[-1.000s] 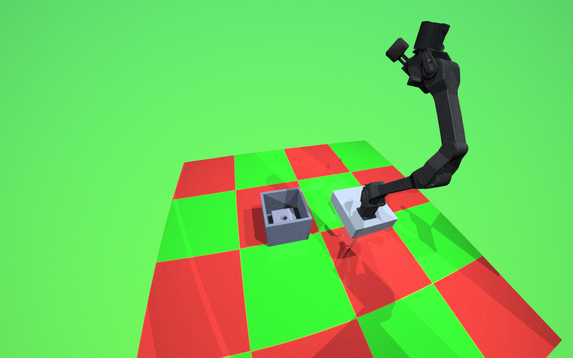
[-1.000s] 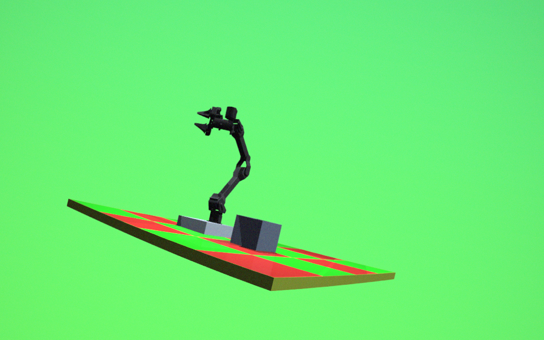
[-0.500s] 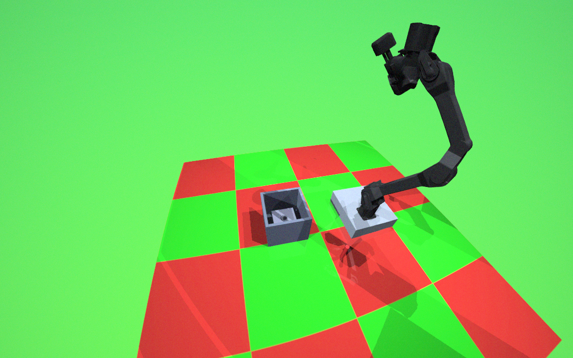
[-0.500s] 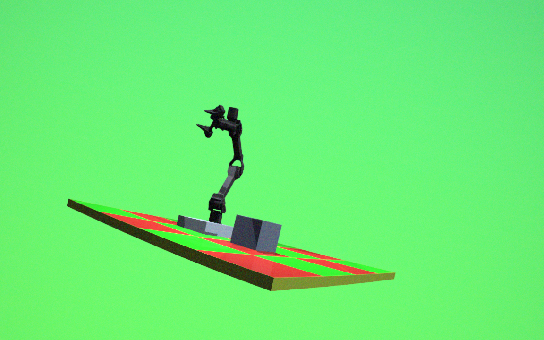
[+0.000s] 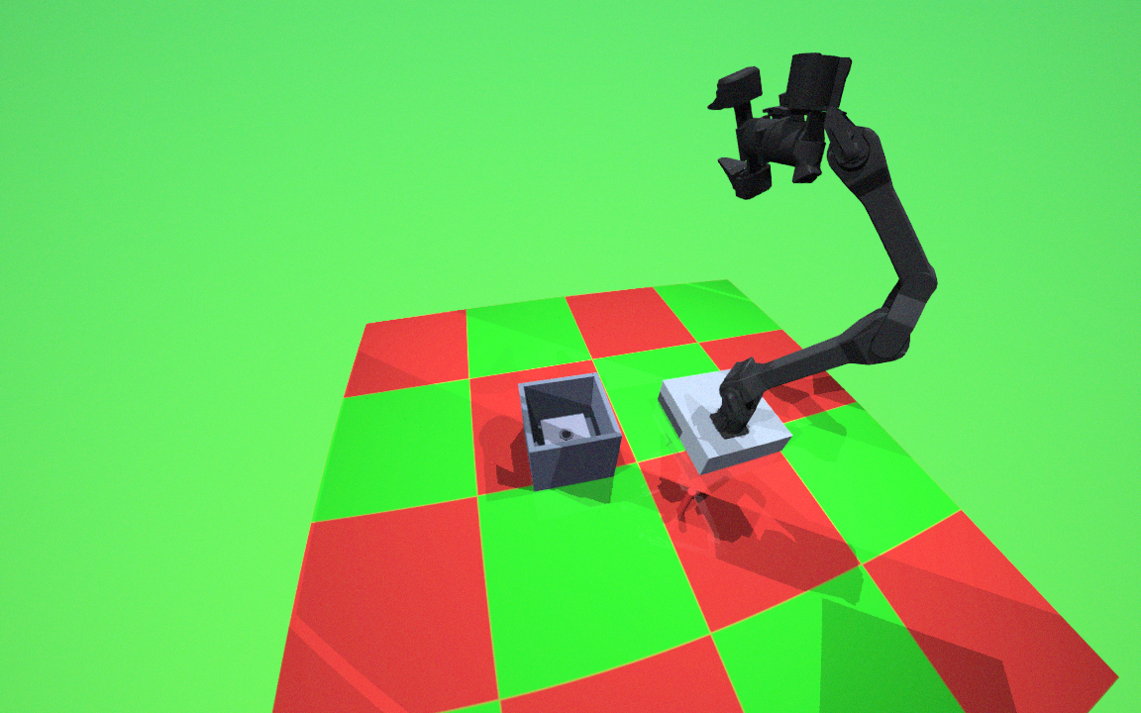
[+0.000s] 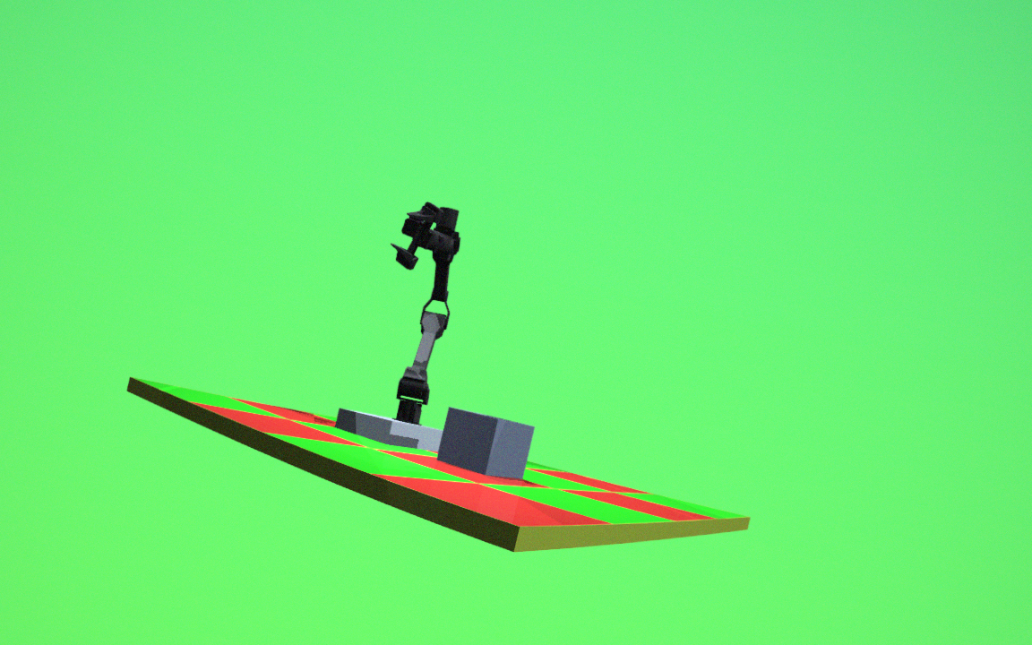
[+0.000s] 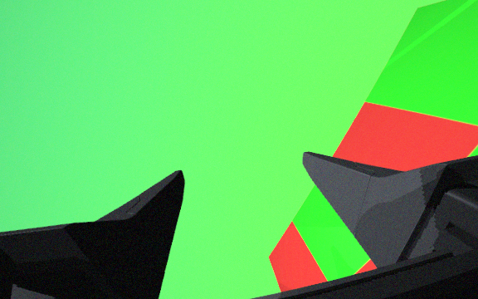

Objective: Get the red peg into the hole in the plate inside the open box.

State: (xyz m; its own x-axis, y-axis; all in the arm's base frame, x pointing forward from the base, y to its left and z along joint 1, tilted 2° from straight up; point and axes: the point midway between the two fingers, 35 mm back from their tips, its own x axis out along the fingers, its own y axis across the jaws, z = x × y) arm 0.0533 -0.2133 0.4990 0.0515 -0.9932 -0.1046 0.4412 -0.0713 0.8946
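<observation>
Right now the plate is 510 mm below my gripper tip, 300 mm ahead of it and 190 mm to the left of it.
</observation>
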